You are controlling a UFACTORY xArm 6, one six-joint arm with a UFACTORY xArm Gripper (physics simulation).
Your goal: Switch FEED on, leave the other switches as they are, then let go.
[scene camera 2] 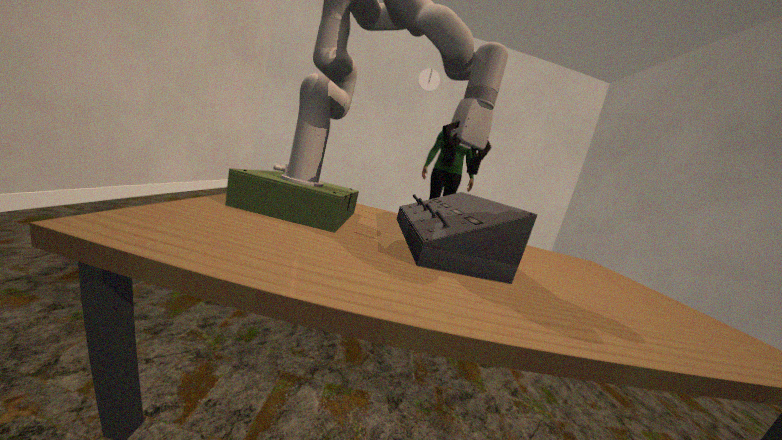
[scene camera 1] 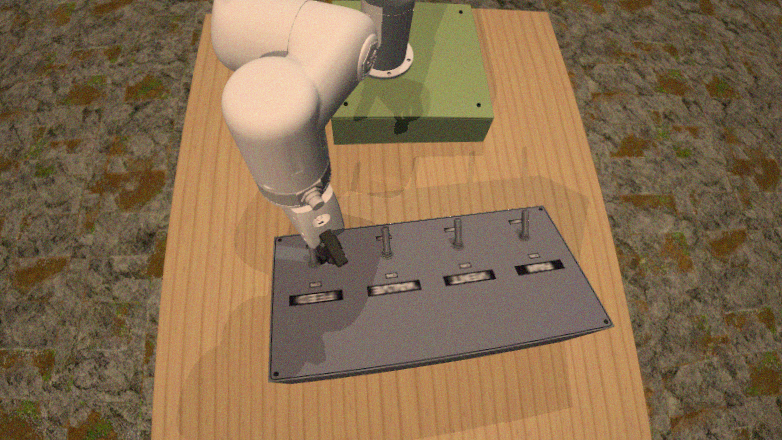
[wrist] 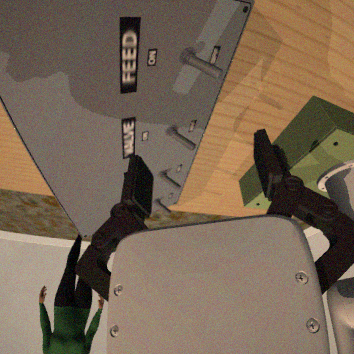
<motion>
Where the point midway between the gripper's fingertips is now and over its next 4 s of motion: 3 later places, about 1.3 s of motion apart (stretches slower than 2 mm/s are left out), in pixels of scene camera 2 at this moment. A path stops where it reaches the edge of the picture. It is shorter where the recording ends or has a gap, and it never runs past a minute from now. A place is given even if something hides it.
The gripper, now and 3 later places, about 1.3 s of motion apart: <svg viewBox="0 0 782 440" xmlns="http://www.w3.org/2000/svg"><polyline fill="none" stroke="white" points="459,170 422,206 459,190 432,213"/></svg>
</motion>
